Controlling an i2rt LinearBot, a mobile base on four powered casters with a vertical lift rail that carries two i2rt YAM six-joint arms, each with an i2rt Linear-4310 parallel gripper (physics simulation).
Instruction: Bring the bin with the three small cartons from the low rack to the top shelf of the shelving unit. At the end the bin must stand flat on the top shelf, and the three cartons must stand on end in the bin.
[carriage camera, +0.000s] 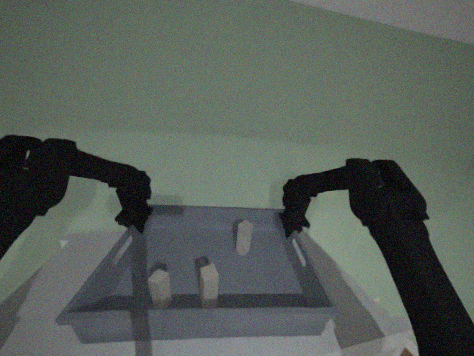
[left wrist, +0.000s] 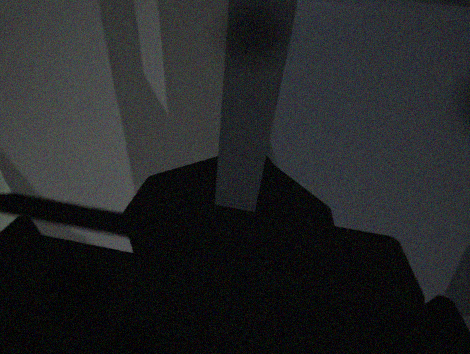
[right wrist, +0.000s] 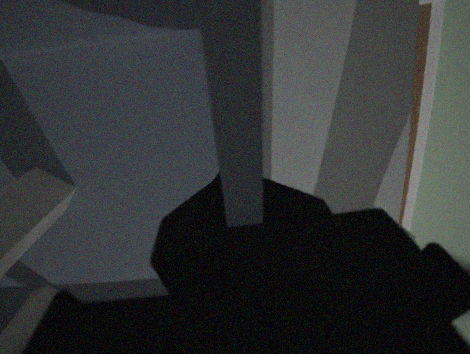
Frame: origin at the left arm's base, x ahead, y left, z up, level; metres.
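Where they show: left gripper, between the fingertips: (carriage camera: 141, 232); right gripper, between the fingertips: (carriage camera: 287, 237).
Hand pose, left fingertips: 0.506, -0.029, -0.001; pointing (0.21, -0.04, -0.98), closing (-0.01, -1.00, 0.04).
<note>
Each offset is from my left fingertips to the top centre of the thing, as dx, dy, dz. "spot": to the spot under its first point. Level surfaces: height alone.
The grey bin (carriage camera: 206, 275) fills the lower middle of the carriage view, over a pale grey shelf top {dz -0.120} (carriage camera: 45, 299). Three beige cartons stand on end in it: one at the front left (carriage camera: 159, 287), one at the front middle (carriage camera: 209, 284), one towards the back {spot: -0.062, -0.391, +0.040} (carriage camera: 243, 236). My left gripper (carriage camera: 132, 224) is shut on the bin's left rim near the far corner. My right gripper (carriage camera: 293, 226) is shut on the right rim near the far corner. In the left wrist view the rim {spot: +0.033, +0.003, +0.074} (left wrist: 243, 145) runs between the fingers. The right wrist view shows the rim (right wrist: 240, 152) likewise, and a carton's end {spot: -0.023, -0.413, -0.008} (right wrist: 25, 205).
A green wall (carriage camera: 237, 95) rises behind the bin. The pale shelf top reaches past the bin on the right too (carriage camera: 368, 306). A strip of brown floor {dz -1.492} (right wrist: 416, 102) shows far below in the right wrist view.
</note>
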